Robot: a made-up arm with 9 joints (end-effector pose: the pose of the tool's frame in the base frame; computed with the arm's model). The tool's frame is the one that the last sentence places.
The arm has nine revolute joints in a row. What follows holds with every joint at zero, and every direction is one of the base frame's.
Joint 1 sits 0.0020 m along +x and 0.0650 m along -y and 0.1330 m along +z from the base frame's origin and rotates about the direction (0.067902, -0.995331, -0.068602).
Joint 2 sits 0.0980 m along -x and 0.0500 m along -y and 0.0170 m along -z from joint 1 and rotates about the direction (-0.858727, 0.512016, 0.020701).
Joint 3 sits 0.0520 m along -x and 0.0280 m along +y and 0.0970 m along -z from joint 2 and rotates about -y.
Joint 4 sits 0.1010 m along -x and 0.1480 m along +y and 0.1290 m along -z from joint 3 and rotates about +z.
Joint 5 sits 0.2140 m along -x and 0.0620 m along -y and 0.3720 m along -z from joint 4 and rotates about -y.
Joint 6 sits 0.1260 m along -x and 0.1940 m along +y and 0.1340 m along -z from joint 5 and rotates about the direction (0.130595, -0.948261, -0.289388).
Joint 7 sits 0.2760 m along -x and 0.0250 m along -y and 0.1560 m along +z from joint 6 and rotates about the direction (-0.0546, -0.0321, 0.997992).
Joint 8 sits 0.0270 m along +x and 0.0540 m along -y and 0.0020 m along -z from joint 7 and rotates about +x.
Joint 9 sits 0.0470 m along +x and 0.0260 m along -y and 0.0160 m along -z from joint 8 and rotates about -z.
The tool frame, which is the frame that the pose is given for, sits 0.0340 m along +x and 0.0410 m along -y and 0.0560 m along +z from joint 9; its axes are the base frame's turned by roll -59.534, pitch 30.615 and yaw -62.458 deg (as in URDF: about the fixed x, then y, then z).
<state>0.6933 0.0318 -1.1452 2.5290 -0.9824 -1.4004 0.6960 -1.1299 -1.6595</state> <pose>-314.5 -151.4 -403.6 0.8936 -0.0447 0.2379 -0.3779</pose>
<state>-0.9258 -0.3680 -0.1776 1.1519 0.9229 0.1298 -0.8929 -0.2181 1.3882</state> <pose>-1095.9 -200.7 -144.0 0.1347 0.1750 0.8503 -0.4778</pose>
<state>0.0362 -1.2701 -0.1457 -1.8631 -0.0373 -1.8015 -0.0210 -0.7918 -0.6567</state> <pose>103.3 532.9 84.0 0.6479 0.1400 0.4371 0.6080</pose>
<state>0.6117 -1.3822 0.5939 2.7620 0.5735 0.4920 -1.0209 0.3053 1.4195</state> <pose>638.9 17.8 802.7 0.9627 0.0617 0.0114 0.2633</pose>
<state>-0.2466 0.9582 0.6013 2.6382 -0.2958 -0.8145 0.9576 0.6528 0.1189</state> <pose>-75.6 -495.7 -158.7 0.6232 0.6136 0.0060 -0.4848</pose>
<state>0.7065 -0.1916 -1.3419 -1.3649 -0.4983 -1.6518 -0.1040 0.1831 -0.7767</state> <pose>-384.9 267.4 -432.9 0.1394 0.3322 0.8931 0.2695</pose>
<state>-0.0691 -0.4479 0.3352 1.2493 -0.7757 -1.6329 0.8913 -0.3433 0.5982</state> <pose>-138.4 252.4 -538.0 0.1197 -0.9072 0.2723 0.2974</pose>
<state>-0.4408 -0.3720 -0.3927 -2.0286 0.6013 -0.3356 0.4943 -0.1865 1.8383</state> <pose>-316.9 647.4 -247.5 0.4134 -0.0150 -0.0760 0.9073</pose>
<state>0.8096 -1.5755 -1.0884 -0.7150 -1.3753 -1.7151 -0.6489 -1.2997 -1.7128</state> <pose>-379.7 484.5 -285.0 0.5690 0.3581 0.1465 -0.7256</pose>
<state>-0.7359 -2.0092 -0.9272 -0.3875 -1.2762 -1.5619 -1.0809 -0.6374 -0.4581</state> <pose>-341.6 502.9 429.9 0.1049 -0.5855 0.0284 0.8034</pose>
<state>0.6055 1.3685 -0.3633 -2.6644 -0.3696 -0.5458 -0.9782 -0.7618 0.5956</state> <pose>-50.1 -271.1 -434.5 0.6076 -0.6571 -0.2379 0.3775</pose>
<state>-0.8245 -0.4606 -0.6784 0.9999 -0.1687 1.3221 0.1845 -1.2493 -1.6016</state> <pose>-1016.2 -213.3 443.1 0.7113 -0.5731 0.1247 0.3874</pose>
